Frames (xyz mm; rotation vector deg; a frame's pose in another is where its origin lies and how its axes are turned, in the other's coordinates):
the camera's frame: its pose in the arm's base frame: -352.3 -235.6 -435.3 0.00 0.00 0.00
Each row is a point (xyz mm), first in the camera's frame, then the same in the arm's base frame.
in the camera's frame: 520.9 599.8 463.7
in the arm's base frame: 168.6 364.2 28.4
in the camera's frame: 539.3 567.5 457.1
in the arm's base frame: 187.0 331.9 21.8
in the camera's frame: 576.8 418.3 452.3
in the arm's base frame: 224.5 182.7 17.0
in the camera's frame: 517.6 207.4 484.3
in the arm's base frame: 165.3 -28.2 49.0
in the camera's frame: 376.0 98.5 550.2
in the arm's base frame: 23.7 -137.1 114.9
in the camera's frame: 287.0 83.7 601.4
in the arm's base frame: -65.3 -151.9 166.1
